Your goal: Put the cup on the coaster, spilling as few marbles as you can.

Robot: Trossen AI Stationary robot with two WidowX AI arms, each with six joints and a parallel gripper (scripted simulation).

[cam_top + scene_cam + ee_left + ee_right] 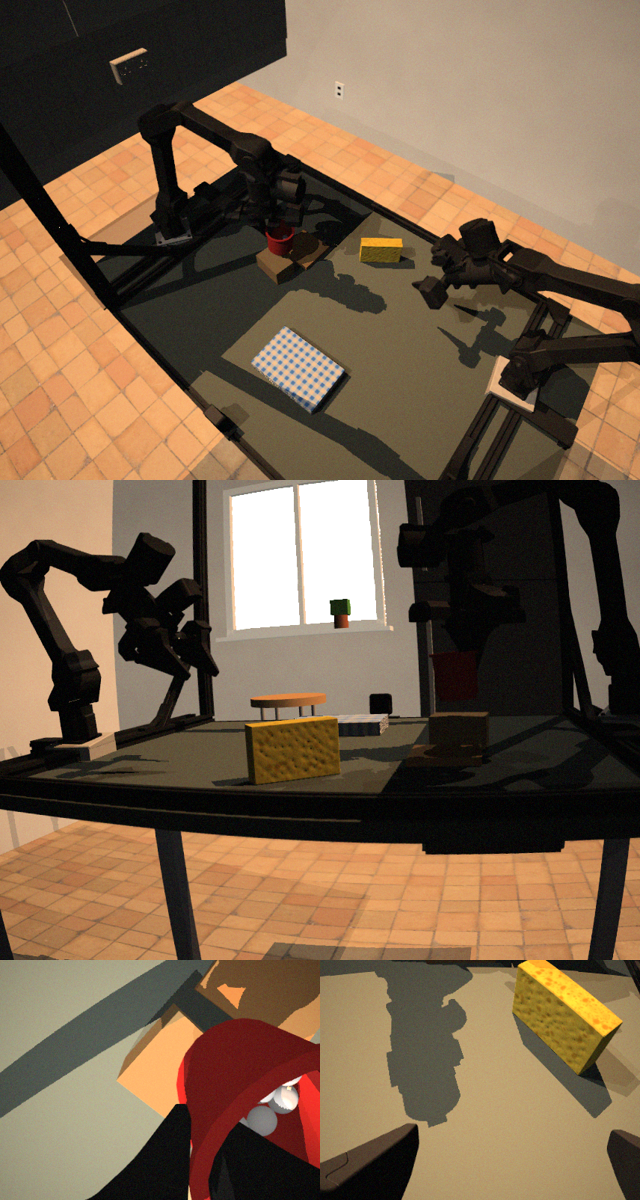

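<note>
The red cup lies 10 mm ahead of my left hand, 30 mm to the right of it and 40 mm below it. Also, from my left hand: brown coaster: 80 mm ahead, 60 mm to the right, 140 mm below; brown block: 10 mm behind, 20 mm to the right, 130 mm below.
</note>
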